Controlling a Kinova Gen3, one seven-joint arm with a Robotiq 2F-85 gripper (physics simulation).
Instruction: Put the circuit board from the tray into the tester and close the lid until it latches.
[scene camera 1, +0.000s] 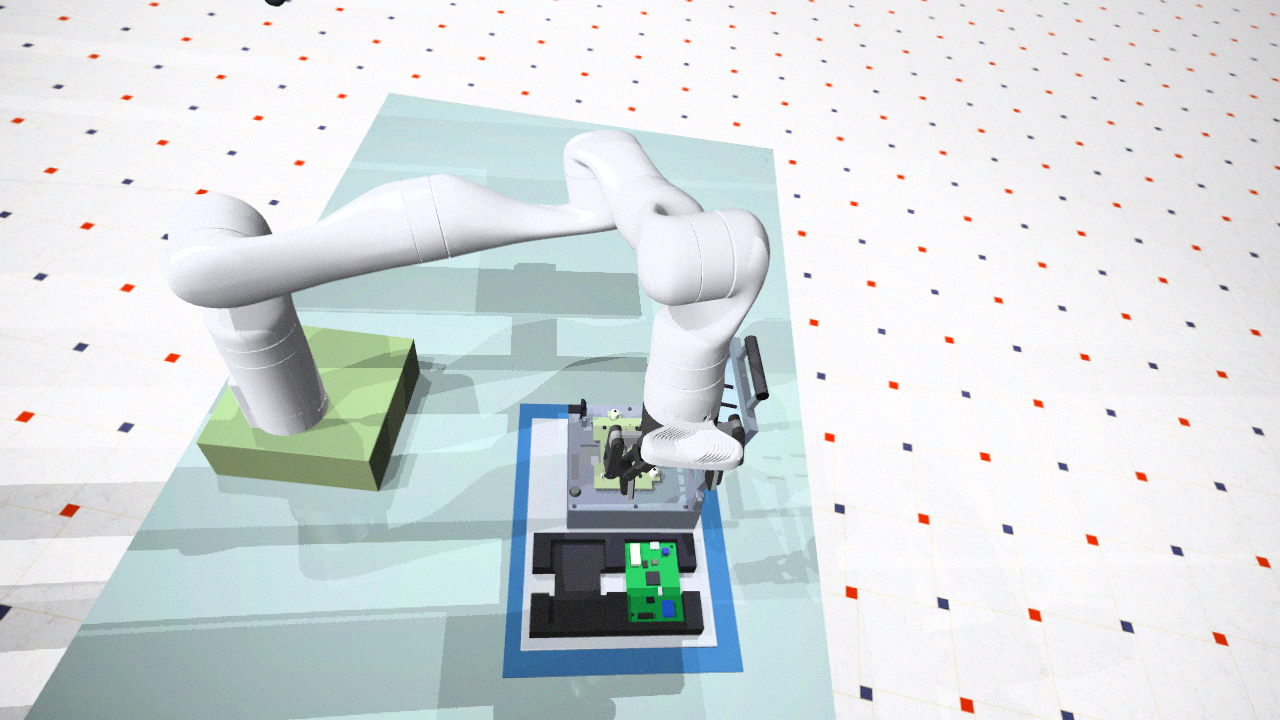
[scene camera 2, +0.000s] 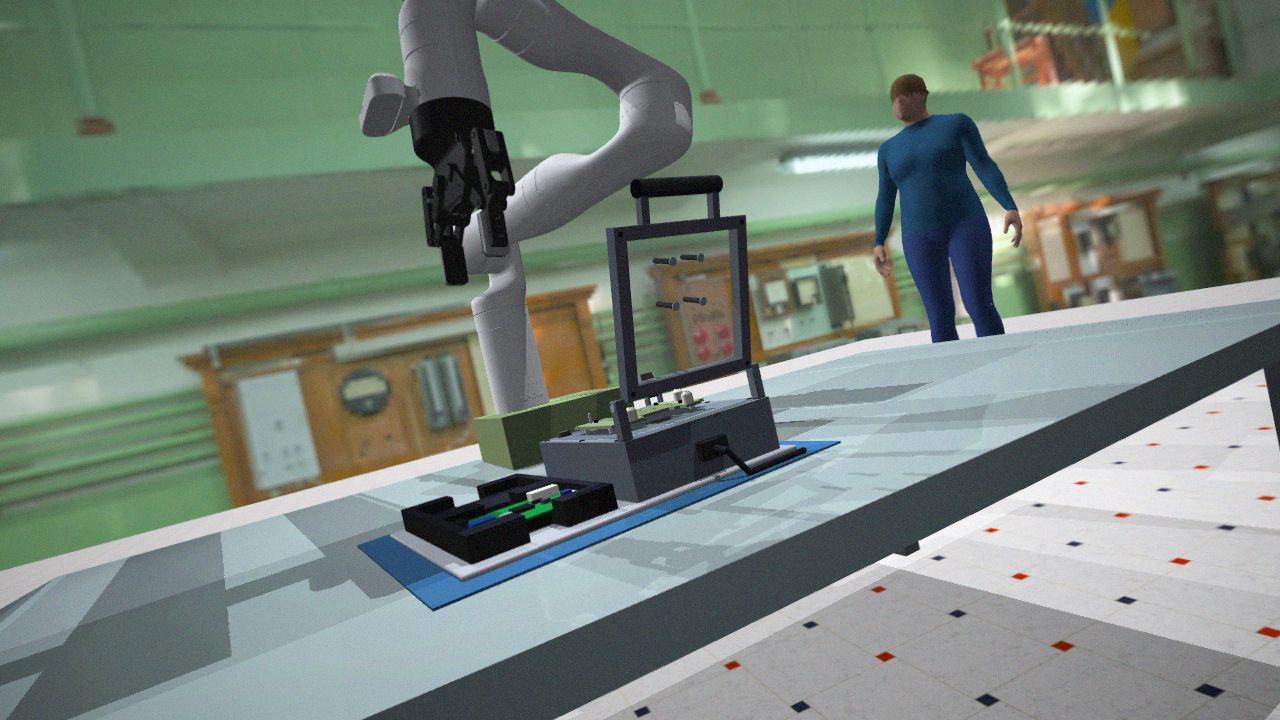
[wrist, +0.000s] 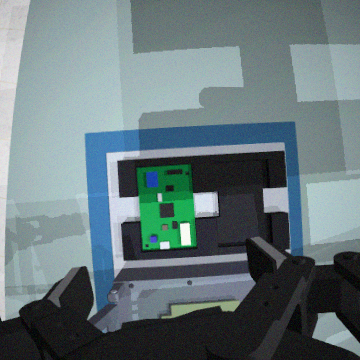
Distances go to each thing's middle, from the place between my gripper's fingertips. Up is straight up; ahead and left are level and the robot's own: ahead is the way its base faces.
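The clear lid (scene camera 2: 680, 294) is 110 mm ahead of my hand, 150 mm to the left of it and 50 mm below it. As for the green circuit board (wrist: 165, 195), my hand is 210 mm above the board, 10 mm short of it and 20 mm to the left of it.
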